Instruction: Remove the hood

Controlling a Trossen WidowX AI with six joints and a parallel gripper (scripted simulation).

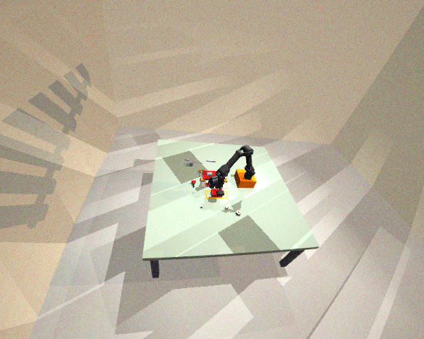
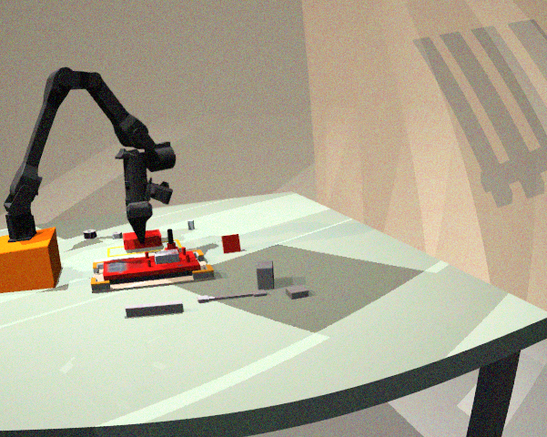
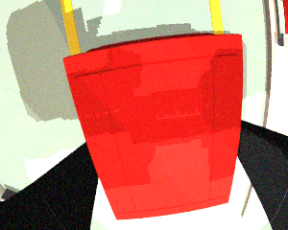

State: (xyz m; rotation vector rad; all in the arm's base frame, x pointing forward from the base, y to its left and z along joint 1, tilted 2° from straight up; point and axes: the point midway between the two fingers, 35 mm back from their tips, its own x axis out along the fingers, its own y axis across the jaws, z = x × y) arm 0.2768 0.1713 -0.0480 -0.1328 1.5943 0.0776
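Now: gripper tip right at the red hood.
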